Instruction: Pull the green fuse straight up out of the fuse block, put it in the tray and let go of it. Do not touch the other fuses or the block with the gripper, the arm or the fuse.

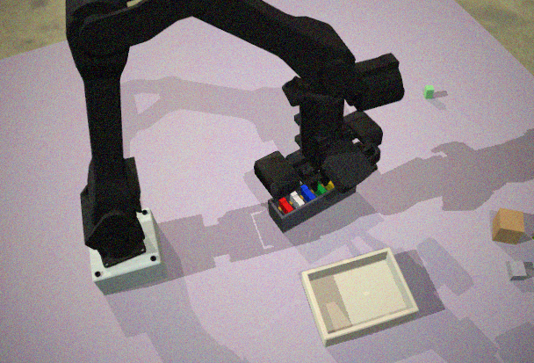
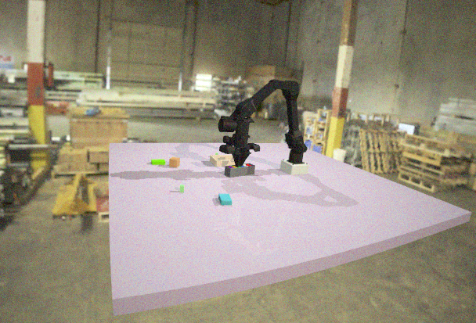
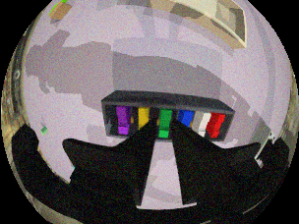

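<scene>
Now: gripper tip 1 cm above the green fuse. The rest, counted from my gripper tip: tray (18 cm to the right, 3 cm below, 3 cm behind); brown block (23 cm ahead, 19 cm to the right, 2 cm below); teal block (24 cm to the left, 20 cm ahead, 3 cm below).
</scene>
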